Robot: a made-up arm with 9 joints. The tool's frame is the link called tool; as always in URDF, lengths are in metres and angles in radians.
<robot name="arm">
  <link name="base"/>
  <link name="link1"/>
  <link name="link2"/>
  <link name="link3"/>
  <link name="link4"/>
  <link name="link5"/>
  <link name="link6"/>
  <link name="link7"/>
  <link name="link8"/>
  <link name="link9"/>
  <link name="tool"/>
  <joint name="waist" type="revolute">
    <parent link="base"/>
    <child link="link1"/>
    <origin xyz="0 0 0.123"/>
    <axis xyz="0 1 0"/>
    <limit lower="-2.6" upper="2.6"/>
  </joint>
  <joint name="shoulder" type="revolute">
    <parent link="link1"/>
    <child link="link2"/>
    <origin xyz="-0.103 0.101 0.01"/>
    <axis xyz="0 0 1"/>
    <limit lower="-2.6" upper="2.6"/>
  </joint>
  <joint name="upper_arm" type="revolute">
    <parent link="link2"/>
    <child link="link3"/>
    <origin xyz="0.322 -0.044 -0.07"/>
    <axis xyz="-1 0 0"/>
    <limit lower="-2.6" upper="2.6"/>
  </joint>
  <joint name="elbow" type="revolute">
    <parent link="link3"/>
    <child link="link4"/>
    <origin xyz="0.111 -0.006 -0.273"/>
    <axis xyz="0 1 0"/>
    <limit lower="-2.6" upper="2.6"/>
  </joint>
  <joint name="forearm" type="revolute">
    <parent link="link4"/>
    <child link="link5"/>
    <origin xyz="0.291 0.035 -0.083"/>
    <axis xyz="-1 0 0"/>
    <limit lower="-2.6" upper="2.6"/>
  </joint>
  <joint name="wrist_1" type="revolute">
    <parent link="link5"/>
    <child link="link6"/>
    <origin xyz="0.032 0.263 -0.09"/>
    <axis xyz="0 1 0"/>
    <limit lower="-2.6" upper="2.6"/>
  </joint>
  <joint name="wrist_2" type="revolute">
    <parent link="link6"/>
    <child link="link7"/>
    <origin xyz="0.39 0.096 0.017"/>
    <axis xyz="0 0 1"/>
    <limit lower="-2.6" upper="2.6"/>
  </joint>
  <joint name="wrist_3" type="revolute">
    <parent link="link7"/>
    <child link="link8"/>
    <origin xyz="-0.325 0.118 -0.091"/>
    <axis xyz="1 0 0"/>
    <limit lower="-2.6" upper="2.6"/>
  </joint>
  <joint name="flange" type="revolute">
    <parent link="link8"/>
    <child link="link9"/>
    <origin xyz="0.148 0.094 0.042"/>
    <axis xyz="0 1 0"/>
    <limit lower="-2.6" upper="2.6"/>
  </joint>
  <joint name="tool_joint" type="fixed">
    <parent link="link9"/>
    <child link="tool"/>
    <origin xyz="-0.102 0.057 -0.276"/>
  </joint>
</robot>
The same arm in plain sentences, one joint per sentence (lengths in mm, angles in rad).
The arm has nine revolute joints in a row. What follows holds with every joint at zero, and every direction is one of the base frame's. Joint 1 lies 123 mm along +z from the base frame's origin and rotates about +y, from -2.6 to 2.6 rad. Joint 2 lies 103 mm along -x and 101 mm along +y and 10 mm along +z from joint 1 and rotates about +z, from -2.6 to 2.6 rad. Joint 3 lies 322 mm along +x and 44 mm along -y and 70 mm along -z from joint 2 and rotates about -x, from -2.6 to 2.6 rad. Joint 4 lies 111 mm along +x and 6 mm along -y and 273 mm along -z from joint 3 and rotates about +y, from -2.6 to 2.6 rad. Joint 5 lies 291 mm along +x and 35 mm along +y and 83 mm along -z from joint 4 and rotates about -x, from -2.6 to 2.6 rad. Joint 6 lies 32 mm along +x and 263 mm along +y and 90 mm along -z from joint 5 and rotates about +y, from -2.6 to 2.6 rad. Joint 7 lies 390 mm along +x and 96 mm along +y and 17 mm along +z from joint 6 and rotates about +z, from -2.6 to 2.6 rad. Joint 8 lies 325 mm along -x and 118 mm along +y and 91 mm along -z from joint 7 and rotates about +x, from -2.6 to 2.6 rad. Joint 9 lies 148 mm along +x and 94 mm along +y and 42 mm along +z from joint 8 and rotates about +y, from -2.6 to 2.6 rad. The tool frame, which is the frame that the pose is given for, lies 102 mm along -x and 57 mm along +y and 276 mm along -z from joint 9; its axes are parallel to the base frame's.
